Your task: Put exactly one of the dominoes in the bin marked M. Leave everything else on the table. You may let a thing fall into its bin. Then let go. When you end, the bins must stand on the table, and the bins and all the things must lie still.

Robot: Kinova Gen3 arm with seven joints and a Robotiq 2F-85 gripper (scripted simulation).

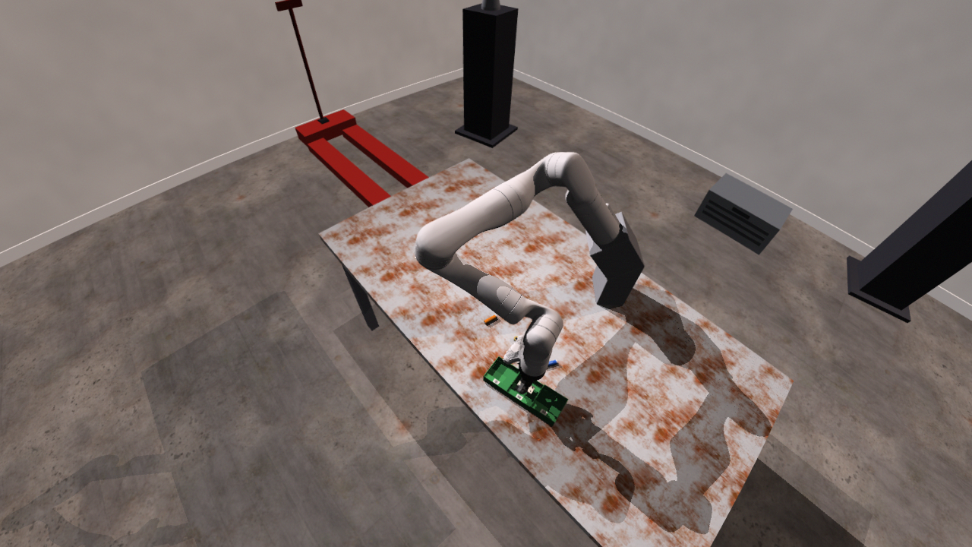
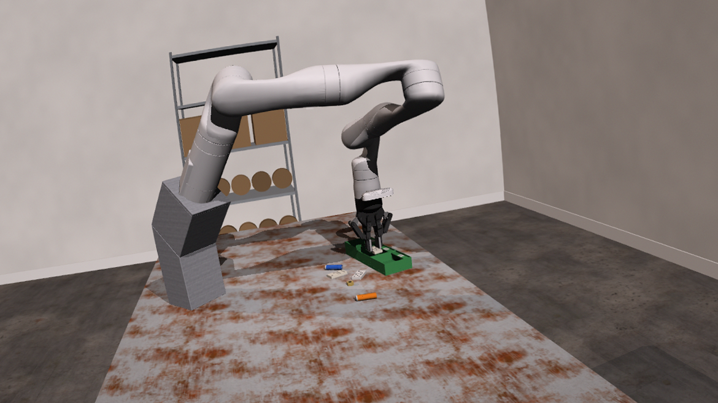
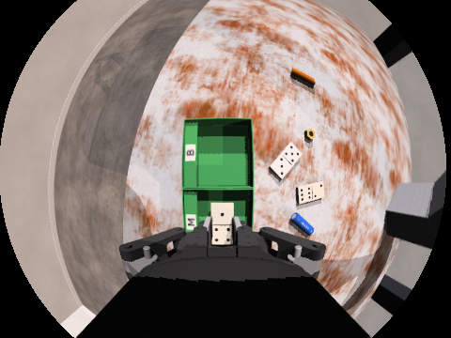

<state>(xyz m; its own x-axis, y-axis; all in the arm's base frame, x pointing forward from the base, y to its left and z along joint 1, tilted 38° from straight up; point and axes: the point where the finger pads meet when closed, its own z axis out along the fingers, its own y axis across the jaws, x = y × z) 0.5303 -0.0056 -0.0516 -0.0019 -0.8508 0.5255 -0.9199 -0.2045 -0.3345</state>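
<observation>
Now: hand 10 mm short of the green bin and 30 mm above it. The rest, counted from my hand: blue cylinder (120 mm behind, 20 mm to the left, 50 mm below); then white domino (20 mm below); then yellow nut (140 mm behind, 120 mm to the right, 50 mm below).
</observation>
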